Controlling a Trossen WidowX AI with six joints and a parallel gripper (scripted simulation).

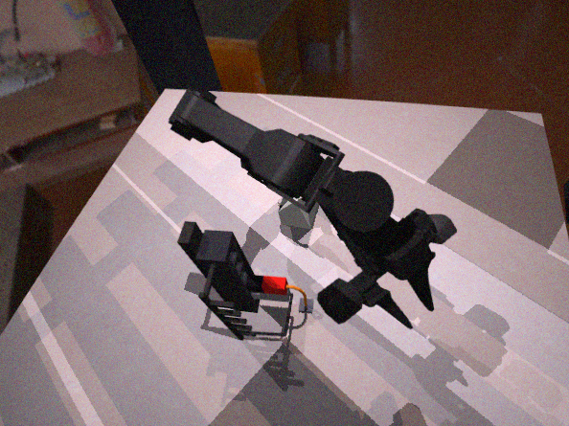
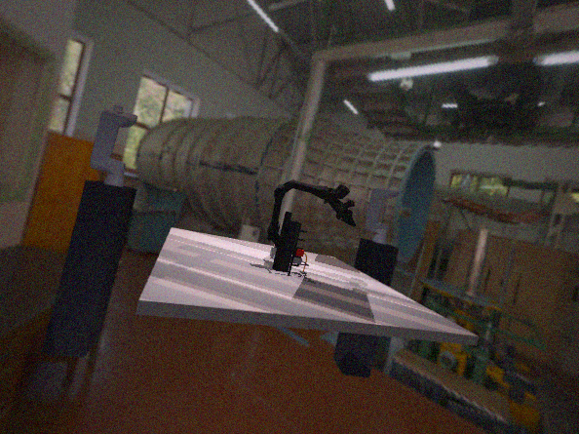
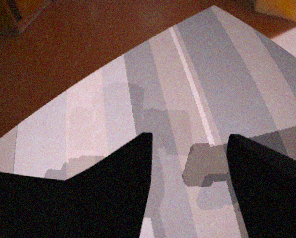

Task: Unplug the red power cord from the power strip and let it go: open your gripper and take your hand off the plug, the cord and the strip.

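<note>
My gripper tip is 50 mm past the red plug, 270 mm to the left of it and 200 mm above it.
</note>
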